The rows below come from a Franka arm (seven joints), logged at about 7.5 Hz.
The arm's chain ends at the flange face. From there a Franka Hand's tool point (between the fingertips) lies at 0.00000 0.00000 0.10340 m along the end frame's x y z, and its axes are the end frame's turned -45 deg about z.
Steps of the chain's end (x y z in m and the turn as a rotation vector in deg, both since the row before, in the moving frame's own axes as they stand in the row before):
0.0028, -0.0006, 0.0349, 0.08, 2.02, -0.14
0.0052, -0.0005, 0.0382, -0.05, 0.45, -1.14
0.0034, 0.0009, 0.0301, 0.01, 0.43, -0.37
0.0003, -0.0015, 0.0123, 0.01, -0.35, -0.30
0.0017, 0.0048, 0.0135, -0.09, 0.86, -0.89
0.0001, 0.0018, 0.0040, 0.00, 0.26, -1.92
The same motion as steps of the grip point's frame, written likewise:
0.0051, 0.0040, 0.0348, -1.37, 1.48, -0.14
0.0045, 0.0040, 0.0382, -0.35, 0.28, -1.14
0.0023, 0.0036, 0.0301, -0.30, 0.31, -0.37
0.0008, -0.0013, 0.0123, 0.25, -0.24, -0.30
-0.0012, 0.0058, 0.0135, -0.67, 0.54, -0.89
-0.0009, 0.0017, 0.0040, -0.18, 0.18, -1.92

